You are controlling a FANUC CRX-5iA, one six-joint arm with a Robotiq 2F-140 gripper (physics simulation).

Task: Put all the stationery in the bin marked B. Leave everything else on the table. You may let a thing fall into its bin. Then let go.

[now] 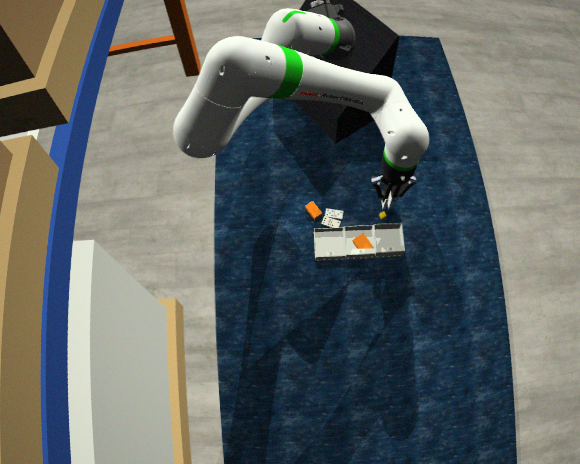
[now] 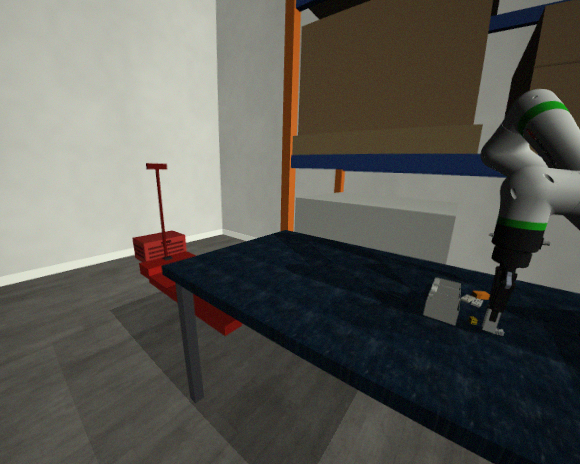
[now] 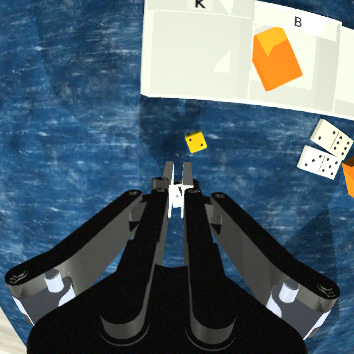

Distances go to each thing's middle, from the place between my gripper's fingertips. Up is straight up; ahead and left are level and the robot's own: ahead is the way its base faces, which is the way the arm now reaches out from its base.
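My hand is 2 cm below the white three-part bin tray [image 1: 387,240], and it is 11 cm to the left of the tray and 10 cm short of it as well. From my hand I find the flat orange block [image 3: 273,58] 1 cm above, 10 cm to the right and 11 cm ahead.
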